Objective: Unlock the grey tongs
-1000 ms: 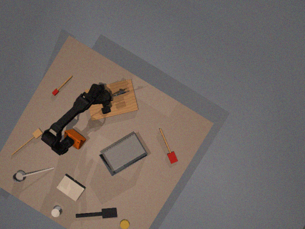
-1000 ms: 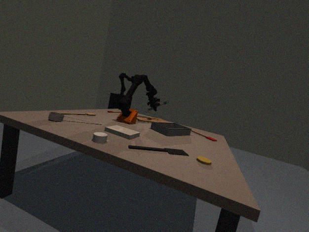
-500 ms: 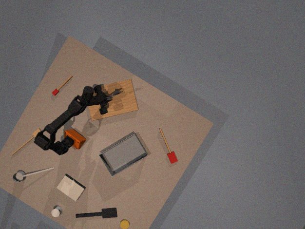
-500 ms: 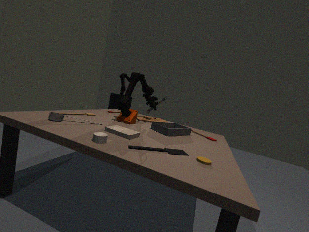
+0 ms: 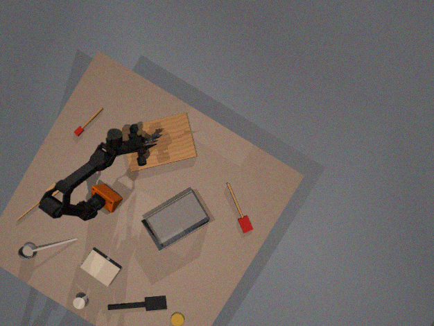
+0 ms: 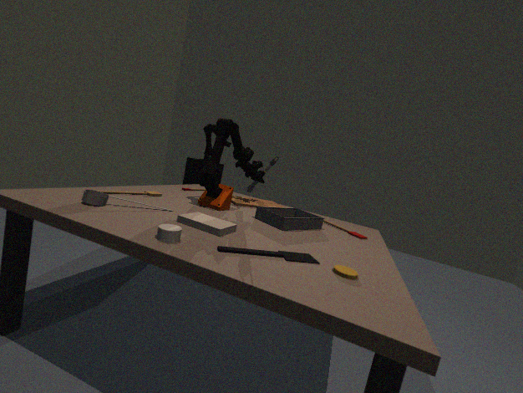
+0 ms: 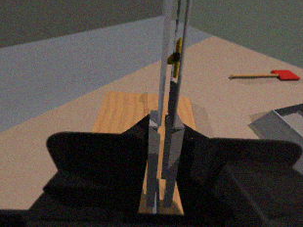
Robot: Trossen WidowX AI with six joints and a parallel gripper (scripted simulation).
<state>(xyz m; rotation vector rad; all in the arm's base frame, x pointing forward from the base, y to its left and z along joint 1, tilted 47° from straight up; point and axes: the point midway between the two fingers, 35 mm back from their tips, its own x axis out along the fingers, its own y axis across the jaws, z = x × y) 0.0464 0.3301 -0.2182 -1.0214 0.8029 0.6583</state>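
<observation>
The wooden board lies 2 cm behind my gripper tip and 13 cm below it. The rest, counted from my gripper tip: black spatula 44 cm ahead, 76 cm to the right, 14 cm below; white block 14 cm ahead, 72 cm to the right, 13 cm below; roasting tin 30 cm ahead, 27 cm to the right, 11 cm below.
</observation>
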